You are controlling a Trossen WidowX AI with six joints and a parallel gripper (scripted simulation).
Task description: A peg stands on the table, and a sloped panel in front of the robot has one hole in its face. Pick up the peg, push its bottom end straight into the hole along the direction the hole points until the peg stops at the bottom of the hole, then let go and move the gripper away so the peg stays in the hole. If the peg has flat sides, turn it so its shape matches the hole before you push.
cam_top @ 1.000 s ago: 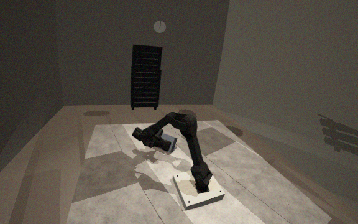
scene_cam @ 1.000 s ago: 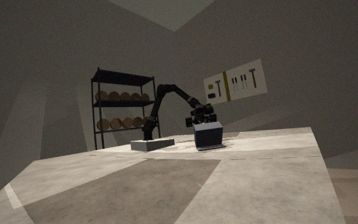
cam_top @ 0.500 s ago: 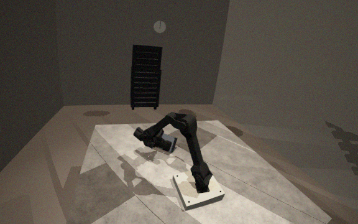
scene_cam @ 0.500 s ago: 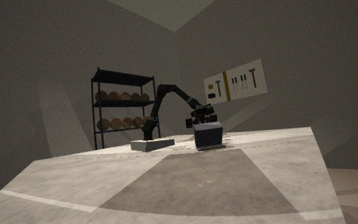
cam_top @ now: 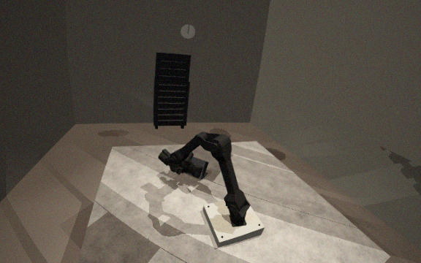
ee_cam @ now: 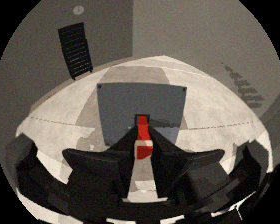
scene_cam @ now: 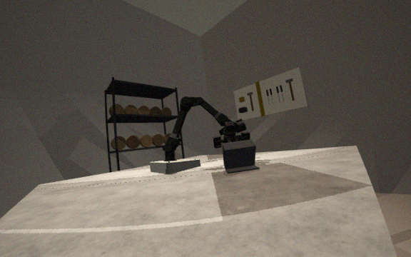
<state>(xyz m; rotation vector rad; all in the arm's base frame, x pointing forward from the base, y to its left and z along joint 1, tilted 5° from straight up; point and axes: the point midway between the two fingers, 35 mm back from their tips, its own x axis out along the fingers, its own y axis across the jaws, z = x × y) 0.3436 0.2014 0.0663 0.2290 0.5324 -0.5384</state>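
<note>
Right now my gripper tip is 40 mm short of the sloped grey-blue panel, 20 mm to the left of it and 30 mm above it. The rest, counted from my gripper tip: red peg (10 mm behind, 10 mm to the left, 10 mm above).
</note>
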